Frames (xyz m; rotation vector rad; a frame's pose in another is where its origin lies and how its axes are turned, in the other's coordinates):
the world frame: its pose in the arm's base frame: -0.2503 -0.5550 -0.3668 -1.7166 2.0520 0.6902
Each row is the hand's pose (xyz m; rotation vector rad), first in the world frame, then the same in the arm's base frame.
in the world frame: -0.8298 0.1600 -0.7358 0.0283 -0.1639 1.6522
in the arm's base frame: -0.2361 -0.3037 0.7251 0.4510 2.9064 1.0599
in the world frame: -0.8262 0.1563 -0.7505 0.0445 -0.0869 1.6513
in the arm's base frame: -0.2328 -0.3157 0.7344 -0.4238 -2.9288 -0.9772
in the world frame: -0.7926 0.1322 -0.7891 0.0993 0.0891 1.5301
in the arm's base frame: -0.2143 -0.3685 0.7433 -0.1978 -2.9651 -0.7658
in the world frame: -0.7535 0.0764 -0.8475 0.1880 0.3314 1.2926
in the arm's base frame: -0.1653 -0.4415 0.7609 0.1865 -2.9855 -0.4461
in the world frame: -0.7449 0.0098 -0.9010 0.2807 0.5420 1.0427
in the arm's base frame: -0.1001 -0.4888 0.7907 0.5483 -2.9467 -0.1276
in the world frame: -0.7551 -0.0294 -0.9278 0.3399 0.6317 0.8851
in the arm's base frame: -0.0590 -0.5017 0.8132 0.7587 -2.9156 0.0434
